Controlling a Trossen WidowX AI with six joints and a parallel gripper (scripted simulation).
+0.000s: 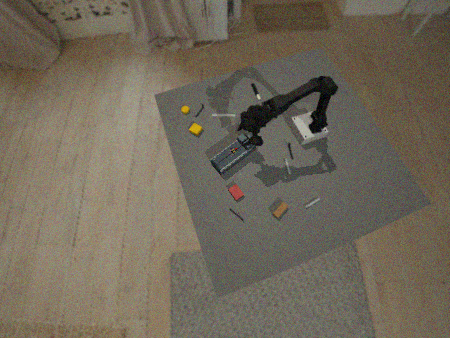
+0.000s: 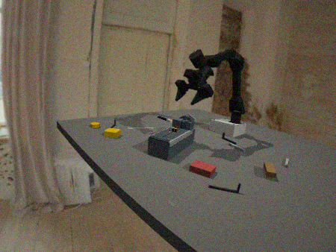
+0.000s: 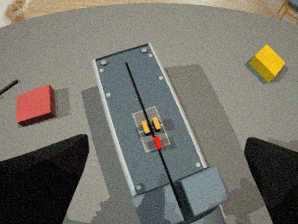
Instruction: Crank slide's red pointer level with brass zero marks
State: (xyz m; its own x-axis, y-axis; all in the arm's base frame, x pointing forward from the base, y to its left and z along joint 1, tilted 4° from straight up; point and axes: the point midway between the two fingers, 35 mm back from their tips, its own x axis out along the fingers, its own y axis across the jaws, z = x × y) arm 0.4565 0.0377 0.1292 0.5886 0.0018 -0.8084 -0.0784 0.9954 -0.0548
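The dark handle lies 120 mm behind my gripper tip, 80 mm to the right of it and 130 mm below it. Also, from my gripper tip: red pointer: 20 mm ahead, 110 mm below; yellow block: 220 mm ahead, 220 mm to the right, 180 mm below; red block: 80 mm ahead, 230 mm to the left, 180 mm below.
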